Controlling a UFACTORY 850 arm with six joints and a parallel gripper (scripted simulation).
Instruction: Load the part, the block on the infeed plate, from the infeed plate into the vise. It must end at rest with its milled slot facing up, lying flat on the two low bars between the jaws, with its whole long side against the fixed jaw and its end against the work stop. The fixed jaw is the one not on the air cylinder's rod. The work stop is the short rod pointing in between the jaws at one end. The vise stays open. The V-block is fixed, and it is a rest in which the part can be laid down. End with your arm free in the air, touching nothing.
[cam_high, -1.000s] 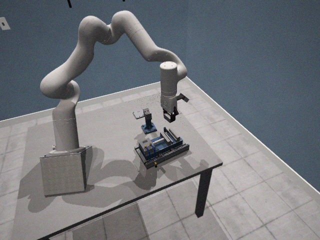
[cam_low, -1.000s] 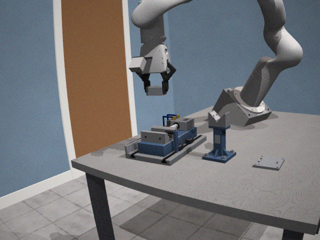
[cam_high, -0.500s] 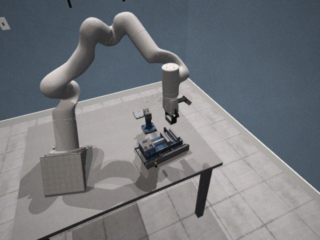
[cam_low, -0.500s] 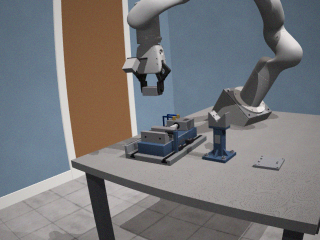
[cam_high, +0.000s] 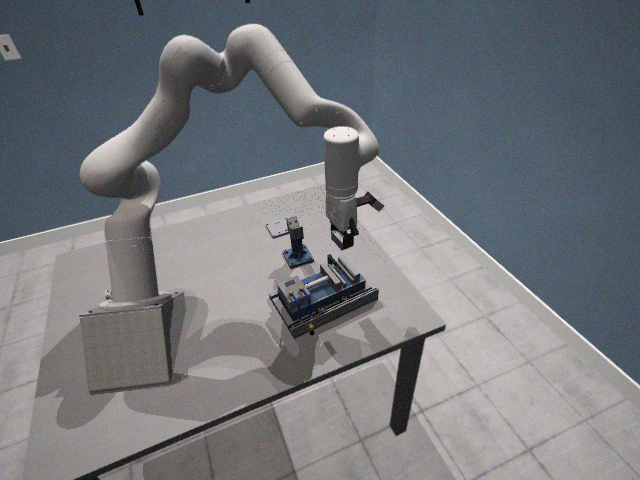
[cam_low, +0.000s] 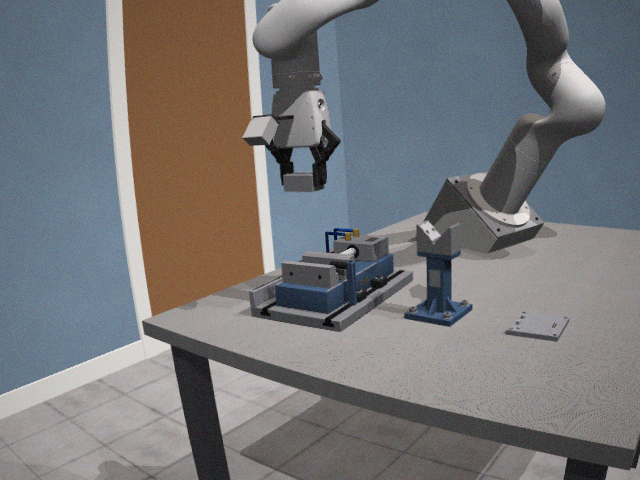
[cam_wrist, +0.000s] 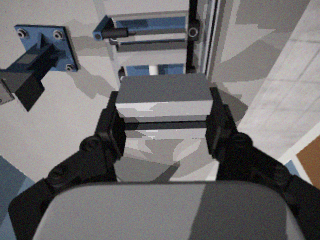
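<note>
My hand is 10 mm above the part. The rest, counted from my hand: fixed jaw 30 mm ahead, 30 mm to the left, 170 mm below; moving jaw 40 mm behind, 10 mm to the left, 170 mm below; work stop 10 mm behind, 60 mm to the left, 160 mm below.
</note>
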